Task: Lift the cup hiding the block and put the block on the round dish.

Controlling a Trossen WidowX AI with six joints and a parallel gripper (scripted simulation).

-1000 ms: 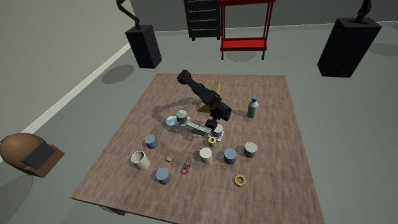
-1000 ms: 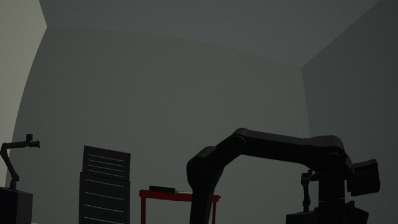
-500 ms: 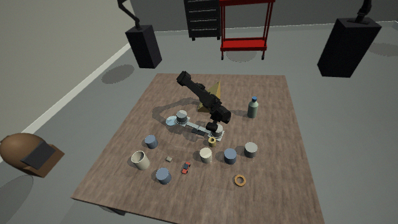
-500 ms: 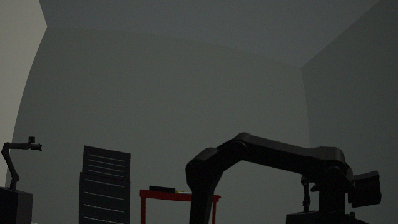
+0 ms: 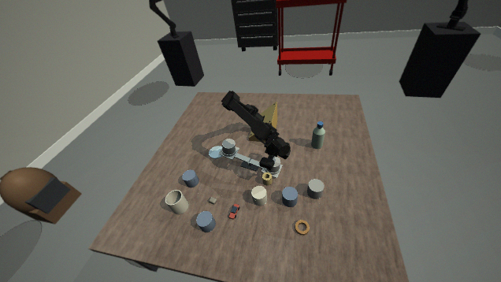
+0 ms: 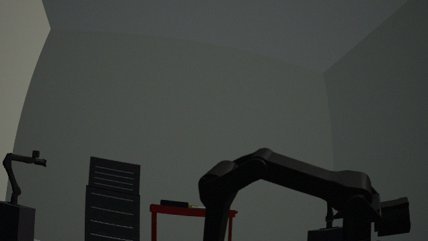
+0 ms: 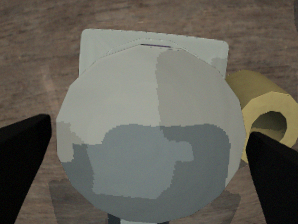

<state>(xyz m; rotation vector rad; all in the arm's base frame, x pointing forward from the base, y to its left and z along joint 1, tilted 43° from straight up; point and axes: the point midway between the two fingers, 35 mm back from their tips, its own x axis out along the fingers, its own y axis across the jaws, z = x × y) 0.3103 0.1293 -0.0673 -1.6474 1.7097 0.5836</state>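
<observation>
The small balance is 140 mm to the right of my gripper tip, 50 mm below it and 20 mm behind it. Round my gripper tip: grey block 30 mm below; toy car 270 mm ahead, 140 mm to the right, 60 mm below; grey cup 20 mm to the left, 10 mm below.
</observation>
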